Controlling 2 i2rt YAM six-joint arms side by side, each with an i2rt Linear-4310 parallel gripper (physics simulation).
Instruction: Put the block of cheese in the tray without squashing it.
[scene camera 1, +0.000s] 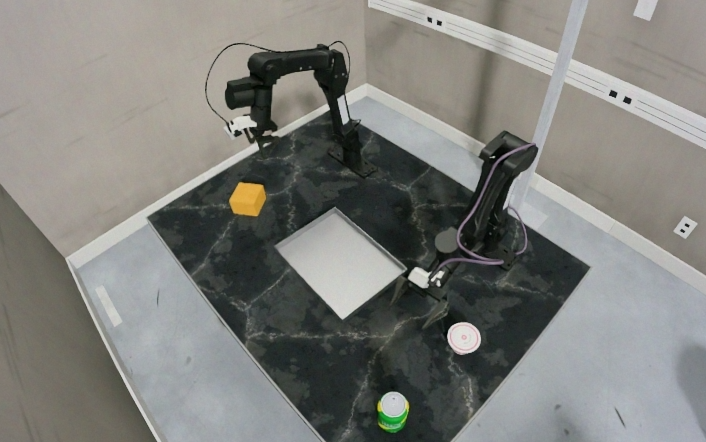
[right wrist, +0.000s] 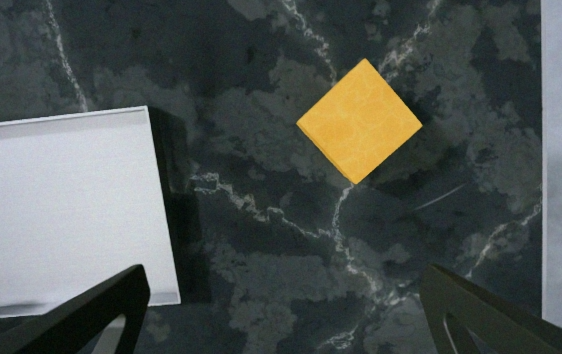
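Observation:
The block of cheese (scene camera 1: 247, 199) (right wrist: 359, 121) is an orange-yellow cube. It stands on the dark table at the left in scene camera 1, turned cornerwise in the right wrist view. The empty tray (scene camera 1: 338, 266) (right wrist: 80, 200) is light grey, square and shallow, and lies right of the cheese in scene camera 1. My right gripper (scene camera 1: 261, 148) (right wrist: 284, 278) is open and empty, raised above the table behind the cheese. My left gripper (scene camera 1: 410, 313) is open and empty, close to the tray's right corner, between the tray and a round white object.
The round white object (scene camera 1: 463, 337) with pink rings stands right of the left gripper. A green and yellow can (scene camera 1: 393, 411) stands near the front corner of the dark marbled table (scene camera 1: 307, 359). Walls rise behind the table.

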